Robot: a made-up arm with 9 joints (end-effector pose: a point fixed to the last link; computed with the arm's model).
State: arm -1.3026 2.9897 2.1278 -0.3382 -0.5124 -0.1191 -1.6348 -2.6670 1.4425
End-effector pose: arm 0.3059 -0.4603 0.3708 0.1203 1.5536 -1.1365
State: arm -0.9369 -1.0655 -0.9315 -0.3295 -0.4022 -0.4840 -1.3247 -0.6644 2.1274
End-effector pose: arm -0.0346 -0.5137 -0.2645 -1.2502 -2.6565 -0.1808
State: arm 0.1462 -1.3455 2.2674 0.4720 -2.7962 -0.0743 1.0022 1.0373 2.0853
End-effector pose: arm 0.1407 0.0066 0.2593 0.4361 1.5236 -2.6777
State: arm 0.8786 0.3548 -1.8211 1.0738 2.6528 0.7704 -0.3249 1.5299 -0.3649
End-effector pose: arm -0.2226 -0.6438 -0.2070 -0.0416 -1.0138 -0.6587
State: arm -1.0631 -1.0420 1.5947 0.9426 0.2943 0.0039 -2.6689 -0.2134 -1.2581
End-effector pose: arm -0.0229 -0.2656 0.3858 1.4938 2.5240 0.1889
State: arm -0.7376 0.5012 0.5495 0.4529 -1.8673 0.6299 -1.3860 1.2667 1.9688
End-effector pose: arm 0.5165 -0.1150 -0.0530 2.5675 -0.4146 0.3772
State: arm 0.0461 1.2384 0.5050 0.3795 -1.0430 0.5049 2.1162 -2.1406 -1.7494
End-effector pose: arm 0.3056 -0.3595 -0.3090 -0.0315 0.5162 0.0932
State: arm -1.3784 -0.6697 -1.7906 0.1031 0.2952 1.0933 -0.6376 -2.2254 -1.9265
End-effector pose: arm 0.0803 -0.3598 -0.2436 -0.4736 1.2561 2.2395
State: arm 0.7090 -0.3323 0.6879 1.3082 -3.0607 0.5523 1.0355 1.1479 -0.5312
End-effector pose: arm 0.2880 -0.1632 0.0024 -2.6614 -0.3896 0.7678
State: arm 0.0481 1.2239 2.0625 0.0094 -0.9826 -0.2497 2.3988 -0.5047 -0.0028
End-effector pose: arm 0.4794 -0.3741 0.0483 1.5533 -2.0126 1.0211
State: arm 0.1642 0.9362 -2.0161 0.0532 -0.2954 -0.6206 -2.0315 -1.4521 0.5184
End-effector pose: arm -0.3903 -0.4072 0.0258 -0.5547 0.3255 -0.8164
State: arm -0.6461 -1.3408 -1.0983 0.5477 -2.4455 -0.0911 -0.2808 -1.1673 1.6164
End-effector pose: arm 0.1827 -0.5017 0.0887 -0.7576 0.1493 1.2013
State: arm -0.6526 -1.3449 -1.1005 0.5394 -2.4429 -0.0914 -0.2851 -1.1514 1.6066
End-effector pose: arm 0.1769 -0.5053 0.0932 -0.7739 0.1403 1.1675
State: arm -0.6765 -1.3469 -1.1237 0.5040 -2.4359 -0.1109 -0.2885 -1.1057 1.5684
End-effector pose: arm 0.1551 -0.5124 0.1023 -0.8249 0.1221 1.0583
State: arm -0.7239 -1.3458 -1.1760 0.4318 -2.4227 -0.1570 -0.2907 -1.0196 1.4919
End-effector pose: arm 0.1088 -0.5191 0.1139 -0.9118 0.1070 0.8425
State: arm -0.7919 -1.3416 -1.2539 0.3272 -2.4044 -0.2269 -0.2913 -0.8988 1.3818
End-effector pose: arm 0.0396 -0.5137 0.1210 -1.0066 0.1264 0.5310
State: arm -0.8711 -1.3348 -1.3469 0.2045 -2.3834 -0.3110 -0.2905 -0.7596 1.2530
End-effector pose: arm -0.0368 -0.4846 0.1192 -1.0721 0.2078 0.1726
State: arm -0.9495 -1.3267 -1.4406 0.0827 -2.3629 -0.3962 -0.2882 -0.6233 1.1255
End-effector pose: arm -0.0983 -0.4342 0.1130 -1.0895 0.3486 -0.1634
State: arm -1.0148 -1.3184 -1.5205 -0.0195 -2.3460 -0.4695 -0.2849 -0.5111 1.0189
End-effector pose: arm -0.1335 -0.3804 0.1096 -1.0692 0.5104 -0.4184
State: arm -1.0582 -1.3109 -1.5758 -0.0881 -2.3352 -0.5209 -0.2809 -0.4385 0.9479
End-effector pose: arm -0.1469 -0.3417 0.1103 -1.0392 0.6406 -0.5674
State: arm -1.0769 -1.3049 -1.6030 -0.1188 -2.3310 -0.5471 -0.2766 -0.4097 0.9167
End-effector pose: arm -0.1488 -0.3249 0.1122 -1.0232 0.7061 -0.6199
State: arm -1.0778 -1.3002 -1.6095 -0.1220 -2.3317 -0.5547 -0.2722 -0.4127 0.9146
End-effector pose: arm -0.1461 -0.3243 0.1132 -1.0231 0.7165 -0.6101
